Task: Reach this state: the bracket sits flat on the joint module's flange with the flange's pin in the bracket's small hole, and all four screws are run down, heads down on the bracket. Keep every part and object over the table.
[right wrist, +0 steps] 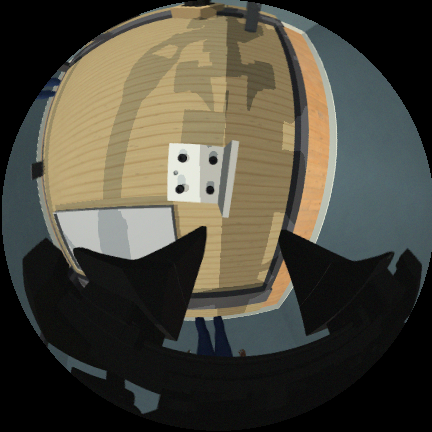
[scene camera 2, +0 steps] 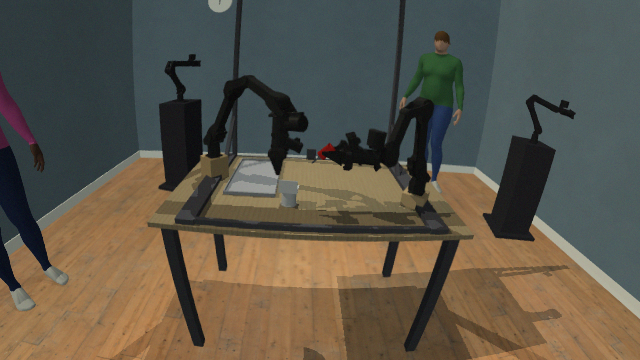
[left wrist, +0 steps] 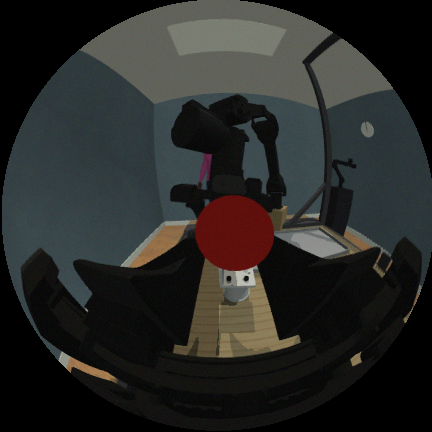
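Seen in the pictures: left gripper, between the fingertips: (scene camera 2: 321, 151) (left wrist: 227, 232); right gripper, between the fingertips: (right wrist: 243, 233) (scene camera 2: 278, 173); left arm's base, origin of its link: (scene camera 2: 416, 191); right arm's base, origin of its link: (scene camera 2: 214, 155) (left wrist: 274, 206).
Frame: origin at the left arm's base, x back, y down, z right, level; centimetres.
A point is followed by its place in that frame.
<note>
The white bracket (scene camera 2: 289, 186) @[x -38.8, y -3.3, z -35.9 cm] (left wrist: 237, 284) @[x -38.2, y -1.0, z -31.5 cm] (right wrist: 194, 175) @[x -41.3, y -1.0, z -33.2 cm] rests on the pale cylindrical joint module (scene camera 2: 289, 200) @[x -39.1, y 2.8, z -35.3 cm] (left wrist: 235, 294) @[x -38.5, y 3.0, z -32.0 cm], its side wall upright. In the right wrist view it shows four dark round spots and a small grey spot; I cannot tell whether they are screw heads or holes, or whether the pin is in. The module is hidden beneath it there. My left gripper (scene camera 2: 335, 152) (left wrist: 227, 232) @[x -30.5, y -16.8, z -28.8 cm] is shut on a red round-ended object (scene camera 2: 326, 151) (left wrist: 235, 225) @[x -27.6, y -19.0, z -26.6 cm], raised to the bracket's right. My right gripper (scene camera 2: 277, 172) @[x -42.0, y -8.4, z -38.6 cm] (right wrist: 243, 233) @[x -42.0, y -8.4, z -38.6 cm] is open and empty, above and left of the bracket.
A shallow grey-white tray (scene camera 2: 252, 178) @[x -68.4, y 5.2, z -25.2 cm] (left wrist: 310, 242) @[x -73.6, y 5.2, z -15.6 cm] (right wrist: 147, 225) @[x -55.2, y 5.2, z -30.2 cm] lies left of the module in the scene view. A dark frame (scene camera 2: 300, 227) @[x -25.6, y 3.9, z -47.0 cm] runs along the table's near edge. The right arm's wrist and forearm (scene camera 2: 280, 107) @[x -42.2, y -32.4, z -38.5 cm] rise between the tray and the left gripper.
</note>
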